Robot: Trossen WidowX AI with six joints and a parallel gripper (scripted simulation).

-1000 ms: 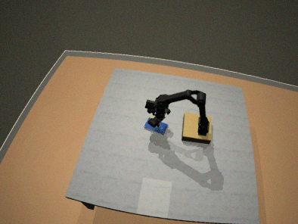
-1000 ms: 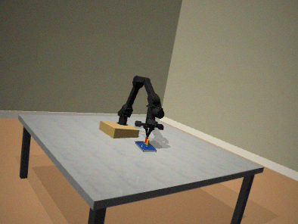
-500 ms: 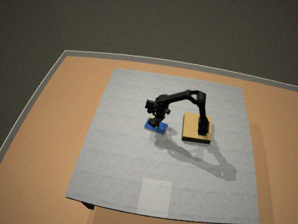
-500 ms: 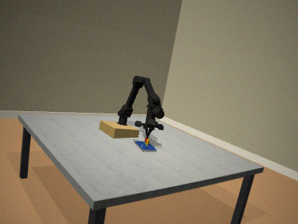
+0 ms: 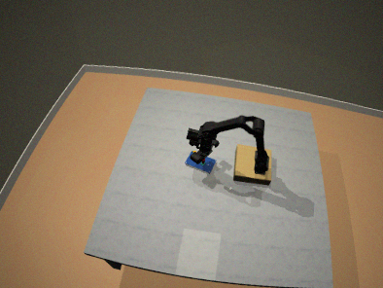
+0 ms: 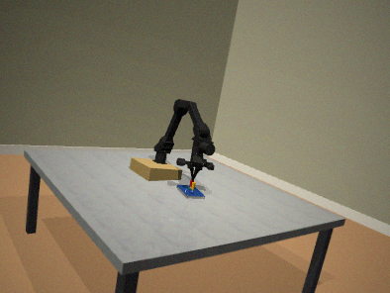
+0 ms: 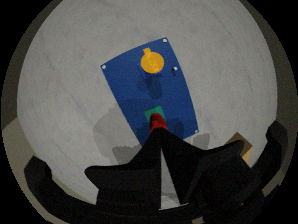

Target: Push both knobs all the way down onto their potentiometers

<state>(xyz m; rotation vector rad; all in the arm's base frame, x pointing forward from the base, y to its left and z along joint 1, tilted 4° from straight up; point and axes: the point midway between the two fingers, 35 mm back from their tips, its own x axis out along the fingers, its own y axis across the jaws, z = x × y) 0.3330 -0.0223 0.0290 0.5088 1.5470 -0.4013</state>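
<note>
Right now the red knob is 10 mm below my gripper tip. Round my gripper tip: yellow knob: 60 mm ahead, 40 mm to the right, 10 mm below.
</note>
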